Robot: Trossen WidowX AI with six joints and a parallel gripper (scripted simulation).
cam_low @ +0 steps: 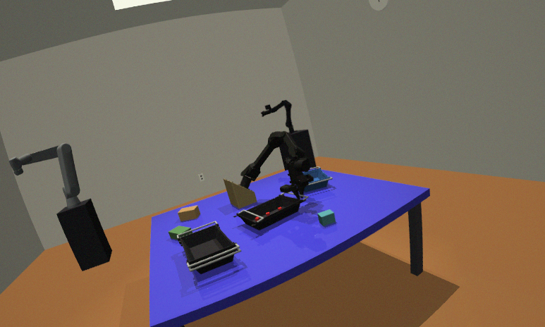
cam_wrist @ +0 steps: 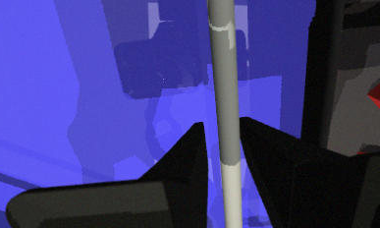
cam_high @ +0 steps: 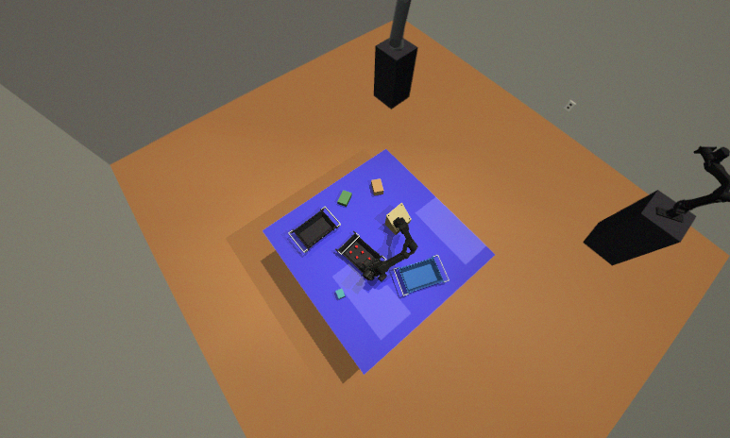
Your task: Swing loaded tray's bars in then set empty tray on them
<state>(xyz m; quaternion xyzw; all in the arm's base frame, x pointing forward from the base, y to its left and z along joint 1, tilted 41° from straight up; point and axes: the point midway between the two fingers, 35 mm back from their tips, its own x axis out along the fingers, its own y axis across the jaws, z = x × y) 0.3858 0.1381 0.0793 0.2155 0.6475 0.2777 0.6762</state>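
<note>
Now: gripper tip 240 mm past the blue tray, 240 mm to the right of it and 10 mm below it. Also, from my gripper tip: teal block 280 mm ahead, 50 mm to the right, 20 mm below; orange block 520 mm behind, 520 mm to the right, 10 mm below; green block 250 mm behind, 630 mm to the right, 20 mm below.
</note>
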